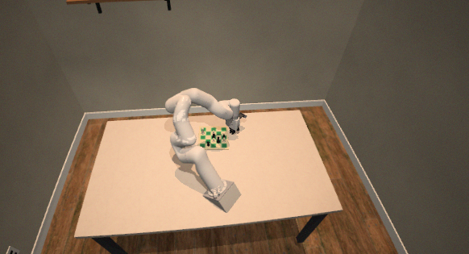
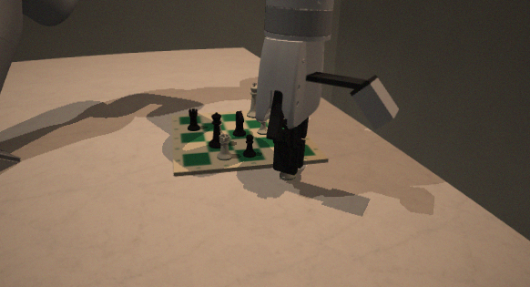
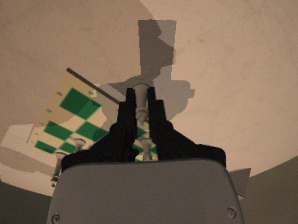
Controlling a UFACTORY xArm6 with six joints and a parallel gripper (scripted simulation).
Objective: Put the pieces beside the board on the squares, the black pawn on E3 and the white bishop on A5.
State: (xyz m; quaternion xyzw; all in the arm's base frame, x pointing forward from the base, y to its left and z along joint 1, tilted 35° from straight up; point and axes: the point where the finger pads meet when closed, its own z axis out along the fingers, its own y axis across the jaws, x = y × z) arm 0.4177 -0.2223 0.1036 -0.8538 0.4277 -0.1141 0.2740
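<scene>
My gripper is now 22 cm to the right of the white bishop and 3 cm short of it. Round my hand: black bishop: 14 cm to the left, 2 cm behind, 1 cm below; then black pawn: 7 cm to the left, 3 cm behind, 1 cm below; then chessboard: 14 cm to the left, 3 cm below, 2 cm behind.
</scene>
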